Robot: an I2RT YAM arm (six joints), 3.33 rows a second.
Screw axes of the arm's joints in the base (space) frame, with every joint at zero. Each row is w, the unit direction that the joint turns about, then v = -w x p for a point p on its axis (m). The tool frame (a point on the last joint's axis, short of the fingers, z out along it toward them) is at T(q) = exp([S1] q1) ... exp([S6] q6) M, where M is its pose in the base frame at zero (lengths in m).
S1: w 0 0 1 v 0 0 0
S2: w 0 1 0 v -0.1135 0 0.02
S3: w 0 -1 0 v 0.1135 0 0.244
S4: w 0 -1 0 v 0.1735 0 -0.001
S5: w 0 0 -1 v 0 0.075 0
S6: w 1 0 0 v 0 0.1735 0
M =
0 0 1 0.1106
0 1 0 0
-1 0 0 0.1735
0 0 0 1
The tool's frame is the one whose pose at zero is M.
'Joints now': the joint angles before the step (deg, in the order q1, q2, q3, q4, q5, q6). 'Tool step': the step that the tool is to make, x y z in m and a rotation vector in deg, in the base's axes. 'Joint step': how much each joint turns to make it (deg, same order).
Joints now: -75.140, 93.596, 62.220, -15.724, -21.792, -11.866
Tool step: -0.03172, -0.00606, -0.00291, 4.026, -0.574, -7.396
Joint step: -5.271, 0.358, 0.533, -2.985, 0.351, 2.720
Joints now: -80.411, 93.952, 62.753, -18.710, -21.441, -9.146
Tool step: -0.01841, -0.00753, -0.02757, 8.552, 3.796, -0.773
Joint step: -3.084, 5.365, 2.107, -7.035, 0.780, -3.592
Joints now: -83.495, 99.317, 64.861, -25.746, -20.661, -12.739
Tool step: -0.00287, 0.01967, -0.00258, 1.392, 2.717, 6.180
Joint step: -0.177, -2.723, -2.896, -4.135, -0.696, -7.297
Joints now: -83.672, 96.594, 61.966, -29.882, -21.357, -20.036
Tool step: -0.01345, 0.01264, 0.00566, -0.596, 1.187, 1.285
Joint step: -2.194, -3.164, -1.935, -2.195, -0.350, -3.951
